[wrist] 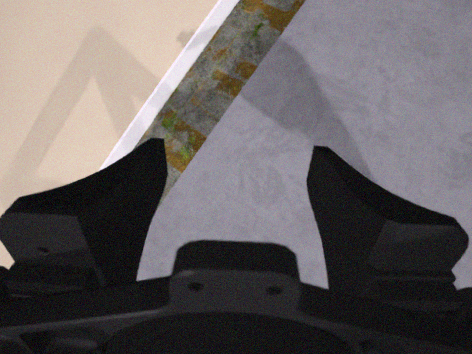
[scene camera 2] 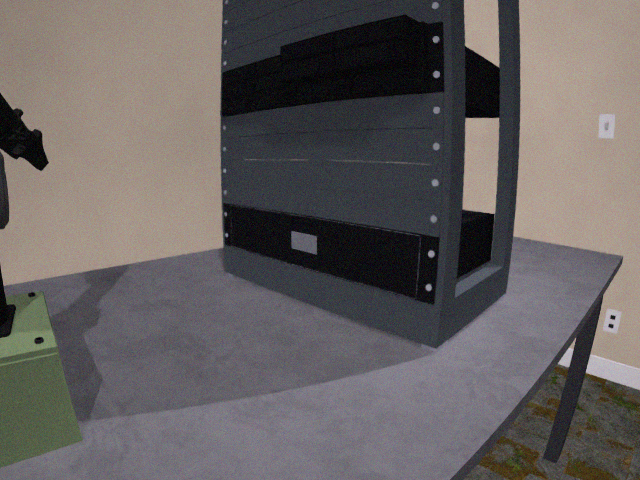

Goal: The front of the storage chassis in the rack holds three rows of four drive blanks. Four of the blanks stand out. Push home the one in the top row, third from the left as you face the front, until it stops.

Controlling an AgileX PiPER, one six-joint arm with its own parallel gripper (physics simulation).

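The rack (scene camera 2: 453, 170) stands on the table in the scene view. A black unit (scene camera 2: 330, 72) with a raised, protruding upper part sits in its upper portion and looks like the storage chassis. It is too dark to tell single drive blanks, their rows or which stand out. My gripper (scene camera 2: 43, 164) (wrist: 238, 160) is at the far left of the scene view, pointing down and to the right, well apart from the rack. In the wrist view its fingers are wide open with nothing between them. The chassis does not show in the wrist view.
A second black unit (scene camera 2: 361, 253) with a grey label sits low in the rack, below grey panels (scene camera 2: 330, 186). A green block (scene camera 2: 31, 403) under the arm stands on the table (scene camera 2: 232, 434) (wrist: 400, 75) at the left. The wall (scene camera 2: 129, 129) (wrist: 50, 90) is behind.
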